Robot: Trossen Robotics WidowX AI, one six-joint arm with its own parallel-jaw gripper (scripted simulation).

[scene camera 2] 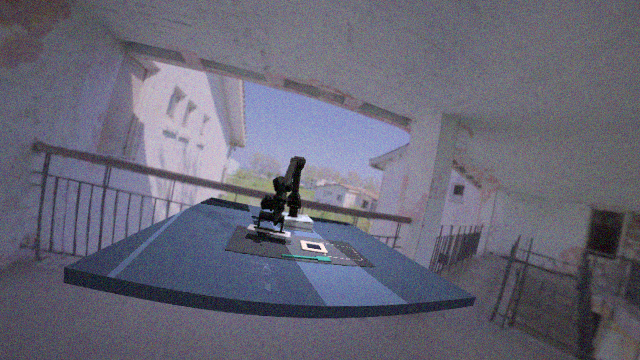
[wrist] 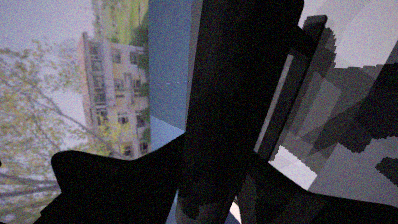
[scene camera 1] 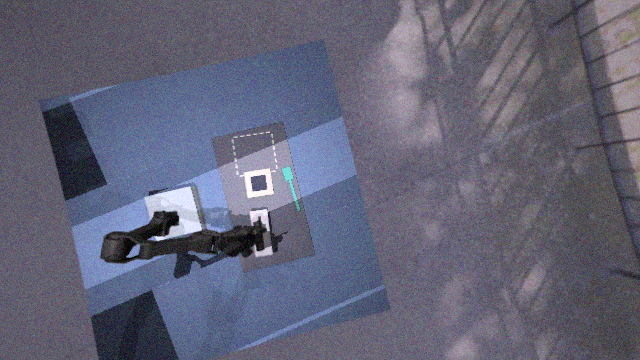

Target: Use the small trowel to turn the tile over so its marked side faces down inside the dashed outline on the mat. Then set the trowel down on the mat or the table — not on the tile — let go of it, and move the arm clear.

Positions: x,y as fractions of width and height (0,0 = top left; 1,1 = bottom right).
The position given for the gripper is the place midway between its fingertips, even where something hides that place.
In view: the gripper (wrist: 0.53,0.62) and a grey mat (scene camera 1: 0.45,0.66).
